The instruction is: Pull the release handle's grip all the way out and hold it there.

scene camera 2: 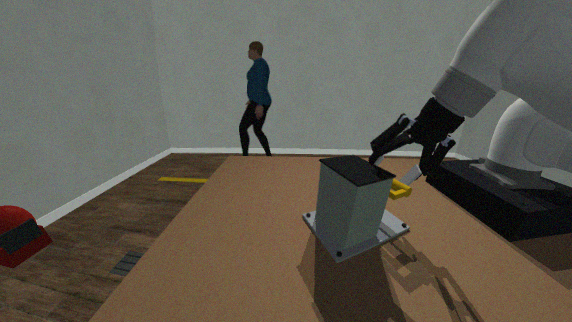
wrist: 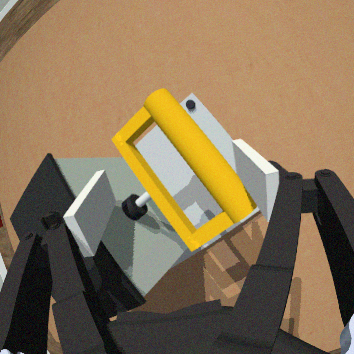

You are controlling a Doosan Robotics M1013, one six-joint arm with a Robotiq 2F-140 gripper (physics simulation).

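The release handle's yellow grip (scene camera 2: pixel 400 194) (wrist: pixel 200 155) is a rectangular loop with a thick round outer bar. A short pale rod (wrist: pixel 144 198) joins it to a black collar (wrist: pixel 133 207) on the side of a grey-green housing (scene camera 2: pixel 335 205) (wrist: pixel 157 250) with a black top. My gripper (scene camera 2: pixel 394 168) (wrist: pixel 170 171) is open, with its light pads on either side of the grip. In the wrist view the right pad is close to the thick bar, and whether they touch is unclear. The left pad stands apart from the grip, over the housing.
The housing stands on a light metal base plate (scene camera 2: pixel 350 253) (wrist: pixel 212 122) with dark bolts, on a brown table (scene camera 2: pixel 225 240). The robot's black pedestal (scene camera 2: pixel 480 200) is at the right. A red object (scene camera 2: pixel 15 250) shows at the left edge. A person (scene camera 2: pixel 258 85) is beyond the table.
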